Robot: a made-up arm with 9 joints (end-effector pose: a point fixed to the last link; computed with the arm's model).
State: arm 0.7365 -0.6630 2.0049 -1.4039 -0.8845 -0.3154 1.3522 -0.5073 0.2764
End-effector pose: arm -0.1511 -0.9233 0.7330 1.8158 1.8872 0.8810
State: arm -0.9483 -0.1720 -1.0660 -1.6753 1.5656 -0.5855 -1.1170 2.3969 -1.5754
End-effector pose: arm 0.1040 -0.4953 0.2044 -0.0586 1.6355 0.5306
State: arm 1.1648 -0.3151 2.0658 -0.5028 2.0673 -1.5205 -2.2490 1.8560 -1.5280
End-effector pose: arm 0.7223 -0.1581 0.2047 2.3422 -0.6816 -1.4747
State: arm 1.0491 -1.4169 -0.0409 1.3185 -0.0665 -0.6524 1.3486 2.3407 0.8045
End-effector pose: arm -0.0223 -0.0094 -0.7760 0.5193 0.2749 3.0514
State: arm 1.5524 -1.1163 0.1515 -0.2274 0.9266 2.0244 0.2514 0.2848 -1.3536
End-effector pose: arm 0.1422 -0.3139 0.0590 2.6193 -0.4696 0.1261
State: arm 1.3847 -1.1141 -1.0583 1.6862 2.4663 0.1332 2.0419 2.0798 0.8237
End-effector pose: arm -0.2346 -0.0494 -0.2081 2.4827 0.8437 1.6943
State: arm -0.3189 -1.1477 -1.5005 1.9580 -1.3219 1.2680 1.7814 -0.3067 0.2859
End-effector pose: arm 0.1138 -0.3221 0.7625 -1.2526 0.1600 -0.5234
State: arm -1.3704 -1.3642 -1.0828 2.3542 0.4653 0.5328 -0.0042 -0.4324 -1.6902
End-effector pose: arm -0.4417 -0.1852 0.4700 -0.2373 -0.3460 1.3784
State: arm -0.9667 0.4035 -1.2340 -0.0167 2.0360 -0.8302 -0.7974 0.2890 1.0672
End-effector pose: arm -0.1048 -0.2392 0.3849 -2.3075 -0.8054 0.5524
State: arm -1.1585 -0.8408 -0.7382 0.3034 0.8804 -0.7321 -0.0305 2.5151 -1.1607
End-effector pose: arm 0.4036 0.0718 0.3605 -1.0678 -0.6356 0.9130
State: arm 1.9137 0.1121 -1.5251 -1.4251 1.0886 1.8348 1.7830 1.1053 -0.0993
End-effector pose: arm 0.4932 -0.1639 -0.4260 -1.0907 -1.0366 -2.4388
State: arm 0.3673 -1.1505 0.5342 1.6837 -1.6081 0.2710 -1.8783 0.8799 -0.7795
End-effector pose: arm -0.1345 0.0803 -0.1039 -1.6475 0.4647 -1.7075
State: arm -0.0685 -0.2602 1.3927 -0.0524 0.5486 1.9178 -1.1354 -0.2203 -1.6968
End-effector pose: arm 0.0866 -0.4976 -0.0033 -1.9698 -2.1364 0.4983
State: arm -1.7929 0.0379 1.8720 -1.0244 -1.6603 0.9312 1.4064 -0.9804 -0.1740
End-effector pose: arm 0.3920 -0.4413 -1.0532 0.5701 -0.4143 -1.3665
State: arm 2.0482 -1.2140 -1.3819 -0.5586 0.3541 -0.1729 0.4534 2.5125 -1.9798
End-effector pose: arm 0.6470 0.0702 -0.5571 1.4206 0.4881 -0.4022
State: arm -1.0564 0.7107 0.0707 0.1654 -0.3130 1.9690 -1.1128 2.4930 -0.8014
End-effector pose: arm -0.1868 -0.1715 0.5228 0.7545 1.5390 -0.5203
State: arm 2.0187 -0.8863 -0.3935 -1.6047 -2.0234 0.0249 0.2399 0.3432 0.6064
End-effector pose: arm -0.5539 -0.4554 -0.3242 0.5027 0.4426 0.7476
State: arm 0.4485 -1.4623 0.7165 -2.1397 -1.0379 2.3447 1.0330 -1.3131 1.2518
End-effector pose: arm 0.0012 -0.2264 -0.4026 -2.2349 1.7190 1.2473
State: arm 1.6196 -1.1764 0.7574 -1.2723 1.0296 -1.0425 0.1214 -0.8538 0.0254
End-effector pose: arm 0.3174 -0.0310 -0.0595 0.0645 -2.2171 0.7992
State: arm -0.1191 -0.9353 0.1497 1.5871 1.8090 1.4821 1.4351 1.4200 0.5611
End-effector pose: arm -0.2928 -0.2258 -0.0428 -2.1004 0.7022 -0.7995
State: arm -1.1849 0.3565 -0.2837 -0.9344 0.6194 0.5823 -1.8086 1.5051 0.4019
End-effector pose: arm 0.1497 -0.2746 0.2137 1.2280 1.6392 2.0966
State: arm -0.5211 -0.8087 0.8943 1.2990 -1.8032 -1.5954 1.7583 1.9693 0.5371
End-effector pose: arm 0.1413 -0.0048 0.2003 -0.1953 -1.7426 1.5941
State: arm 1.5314 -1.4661 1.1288 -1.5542 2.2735 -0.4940 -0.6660 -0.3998 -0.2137
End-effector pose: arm 0.4559 -0.1116 0.4815 0.3285 -2.4082 -1.2724
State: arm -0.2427 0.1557 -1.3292 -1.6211 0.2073 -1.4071 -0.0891 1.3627 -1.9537
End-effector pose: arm 0.9287 -0.2403 0.4712 2.5466 -1.0604 -0.8053
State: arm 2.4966 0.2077 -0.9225 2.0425 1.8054 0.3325 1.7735 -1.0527 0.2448
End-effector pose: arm -0.0634 0.1408 -0.7250 -0.7206 0.3363 -2.2373
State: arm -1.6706 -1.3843 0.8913 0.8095 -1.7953 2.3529 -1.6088 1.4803 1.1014
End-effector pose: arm -0.0439 0.1252 0.1839 -1.8079 0.3790 0.6277
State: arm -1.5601 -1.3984 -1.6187 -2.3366 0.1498 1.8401 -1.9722 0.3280 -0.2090
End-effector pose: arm -0.3617 -0.5733 0.1183 2.3308 -1.3100 1.4938
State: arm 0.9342 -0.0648 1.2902 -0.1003 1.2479 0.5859 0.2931 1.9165 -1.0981
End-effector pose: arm 0.1457 -0.5851 0.3222 -1.4625 -0.1843 -1.1349
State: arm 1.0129 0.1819 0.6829 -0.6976 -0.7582 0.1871 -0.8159 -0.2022 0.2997
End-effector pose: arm -0.2372 0.2222 0.2615 -0.4426 -0.3052 0.3880
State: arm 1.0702 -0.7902 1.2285 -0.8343 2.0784 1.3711 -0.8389 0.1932 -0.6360
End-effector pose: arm 0.2478 -0.2417 0.6259 1.7156 2.0824 0.0798
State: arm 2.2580 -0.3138 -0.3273 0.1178 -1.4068 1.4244 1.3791 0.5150 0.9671
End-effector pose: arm -0.2698 0.0645 -0.5573 0.3200 0.7190 -0.9144
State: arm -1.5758 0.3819 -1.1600 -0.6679 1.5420 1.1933 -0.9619 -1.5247 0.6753
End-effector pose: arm 0.1501 -0.5169 0.1353 0.3849 0.6153 1.0971
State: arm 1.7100 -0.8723 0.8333 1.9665 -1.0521 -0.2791 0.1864 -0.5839 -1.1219
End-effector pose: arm -0.4001 -0.1992 -0.0154 1.9445 -1.7369 1.7061
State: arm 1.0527 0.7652 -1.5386 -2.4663 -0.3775 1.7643 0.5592 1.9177 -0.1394
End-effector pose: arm 0.7412 -0.3198 -0.3623 -2.2841 -1.2463 -0.4293
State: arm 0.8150 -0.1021 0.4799 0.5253 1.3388 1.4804 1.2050 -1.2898 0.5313
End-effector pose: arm -0.1847 -0.3349 0.4762 0.2430 1.7843 -0.1564
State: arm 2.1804 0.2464 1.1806 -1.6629 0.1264 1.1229 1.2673 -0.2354 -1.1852
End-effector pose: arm 0.0991 0.2018 -0.0739 -0.7022 1.8953 1.8615
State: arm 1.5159 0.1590 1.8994 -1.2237 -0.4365 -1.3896 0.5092 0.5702 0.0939
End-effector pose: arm 0.0975 0.4184 0.7258 -0.3589 0.8544 -1.4328
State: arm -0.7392 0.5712 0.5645 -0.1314 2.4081 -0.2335 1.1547 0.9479 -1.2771
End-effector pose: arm 0.1872 -0.7924 -0.1152 -0.4273 0.4158 -1.0695
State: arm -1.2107 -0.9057 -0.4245 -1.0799 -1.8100 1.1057 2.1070 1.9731 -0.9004
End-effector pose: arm -0.2608 0.1158 0.2411 -0.4849 -0.3164 0.3335
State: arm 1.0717 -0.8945 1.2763 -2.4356 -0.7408 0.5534 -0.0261 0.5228 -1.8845
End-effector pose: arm -0.2906 -0.4799 0.1460 -0.7536 -0.6550 1.6544
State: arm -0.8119 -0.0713 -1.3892 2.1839 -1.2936 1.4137 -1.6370 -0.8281 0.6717
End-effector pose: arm 0.6152 -0.0816 0.5777 1.7650 0.1228 -1.1833
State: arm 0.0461 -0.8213 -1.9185 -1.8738 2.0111 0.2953 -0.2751 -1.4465 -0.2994
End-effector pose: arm 0.1979 0.1375 0.3025 -0.2759 1.8923 -2.3139
